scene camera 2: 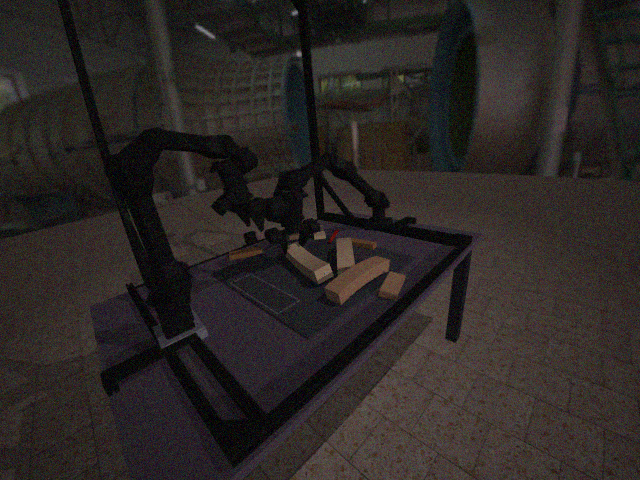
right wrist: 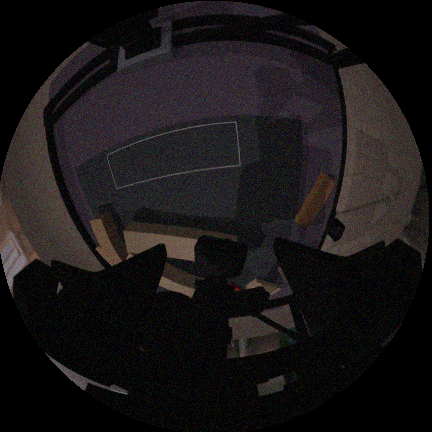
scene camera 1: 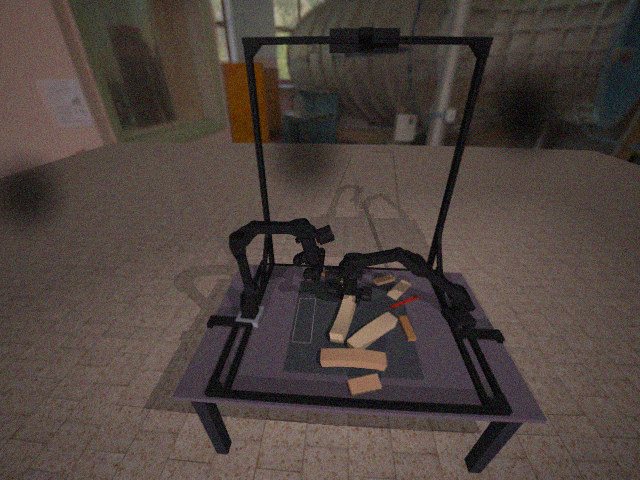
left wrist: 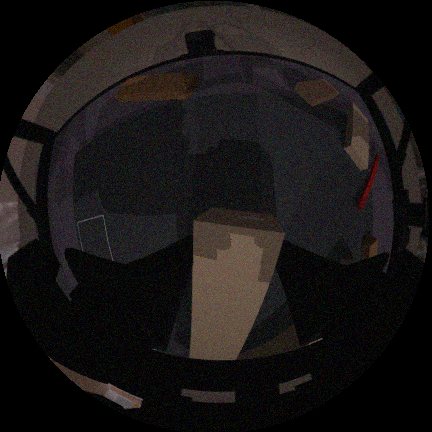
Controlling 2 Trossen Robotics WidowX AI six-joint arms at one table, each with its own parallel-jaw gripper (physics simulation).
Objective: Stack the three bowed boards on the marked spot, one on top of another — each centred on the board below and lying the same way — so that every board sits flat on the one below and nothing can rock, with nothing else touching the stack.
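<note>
Three pale bowed boards lie right of the marked rectangle. My left gripper is shut on the far end of one board, which points toward the front. The second board lies slanted just to its right. The third board lies crosswise in front of both. My right gripper is open and empty, hanging at the back above the far end of the rectangle.
A short wood block lies near the front edge. Two small blocks, a red stick and an orange block lie at the right. Another orange block lies behind the mat.
</note>
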